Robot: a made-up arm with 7 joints. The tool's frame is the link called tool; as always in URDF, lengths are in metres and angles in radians.
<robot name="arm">
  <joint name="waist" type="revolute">
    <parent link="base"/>
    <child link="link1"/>
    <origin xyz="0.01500 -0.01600 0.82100" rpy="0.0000 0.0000 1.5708"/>
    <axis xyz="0 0 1"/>
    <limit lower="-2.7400" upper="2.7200"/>
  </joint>
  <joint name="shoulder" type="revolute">
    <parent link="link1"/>
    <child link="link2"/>
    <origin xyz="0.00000 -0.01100 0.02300" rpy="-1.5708 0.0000 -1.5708"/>
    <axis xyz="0 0 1"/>
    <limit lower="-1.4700" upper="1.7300"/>
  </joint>
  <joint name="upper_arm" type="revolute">
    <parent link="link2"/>
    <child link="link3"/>
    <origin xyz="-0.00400 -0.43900 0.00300" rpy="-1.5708 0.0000 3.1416"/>
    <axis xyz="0 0 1"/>
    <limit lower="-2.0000" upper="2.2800"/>
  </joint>
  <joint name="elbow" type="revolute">
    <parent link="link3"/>
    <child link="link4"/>
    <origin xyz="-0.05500 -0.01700 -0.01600" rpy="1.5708 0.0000 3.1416"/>
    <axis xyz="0 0 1"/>
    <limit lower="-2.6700" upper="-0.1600"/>
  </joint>
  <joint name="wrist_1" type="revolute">
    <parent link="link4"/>
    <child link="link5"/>
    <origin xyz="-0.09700 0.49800 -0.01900" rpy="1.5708 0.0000 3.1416"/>
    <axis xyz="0 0 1"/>
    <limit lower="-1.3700" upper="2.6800"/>
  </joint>
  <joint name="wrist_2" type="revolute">
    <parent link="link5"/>
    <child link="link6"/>
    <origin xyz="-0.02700 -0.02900 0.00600" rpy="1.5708 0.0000 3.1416"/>
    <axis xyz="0 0 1"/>
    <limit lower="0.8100" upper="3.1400"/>
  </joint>
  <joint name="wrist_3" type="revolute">
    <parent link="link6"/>
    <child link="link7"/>
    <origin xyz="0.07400 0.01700 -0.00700" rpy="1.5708 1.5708 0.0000"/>
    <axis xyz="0 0 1"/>
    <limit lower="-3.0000" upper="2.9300"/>
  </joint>
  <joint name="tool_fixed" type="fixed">
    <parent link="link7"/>
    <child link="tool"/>
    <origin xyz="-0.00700 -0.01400 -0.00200" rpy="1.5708 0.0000 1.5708"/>
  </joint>
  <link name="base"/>
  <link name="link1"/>
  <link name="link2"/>
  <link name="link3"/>
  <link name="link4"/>
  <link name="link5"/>
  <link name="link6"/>
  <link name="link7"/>
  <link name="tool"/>
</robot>
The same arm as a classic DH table. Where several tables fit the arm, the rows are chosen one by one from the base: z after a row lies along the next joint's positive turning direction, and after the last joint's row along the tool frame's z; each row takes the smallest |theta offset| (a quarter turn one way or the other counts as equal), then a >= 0, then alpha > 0; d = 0 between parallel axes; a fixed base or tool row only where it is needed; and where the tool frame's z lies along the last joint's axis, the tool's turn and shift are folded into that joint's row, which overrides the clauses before.
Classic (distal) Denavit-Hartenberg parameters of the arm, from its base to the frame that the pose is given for. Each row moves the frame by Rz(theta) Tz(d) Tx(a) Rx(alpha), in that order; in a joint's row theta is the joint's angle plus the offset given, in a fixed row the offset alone. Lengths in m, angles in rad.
base (fixed): a 0.0219, alpha 0, d 0, theta0 -0.8176
waist: a 0.011, alpha -1.5708, d 0.844, theta0 0.8176
shoulder: a -0.004, alpha 1.5708, d 0.003, theta0 0
upper_arm: a 0.055, alpha 1.5708, d 0.423, theta0 0
elbow: a -0.097, alpha -1.5708, d -0.036, theta0 0
wrist_1: a 0.027, alpha 1.5708, d 0.504, theta0 0
wrist_2: a 0.074, alpha 1.5708, d -0.036, theta0 0
wrist_3: a -0.014, alpha 1.5708, d -0.019, theta0 0
tool (fixed): a 0, alpha 0, d -0.007, theta0 0
Joint limits (rad, base to tool): -2.74..2.72 -1.47..1.73 -2..2.28 -2.67..-0.16 -1.37..2.68 0.81..3.14 -3..2.93

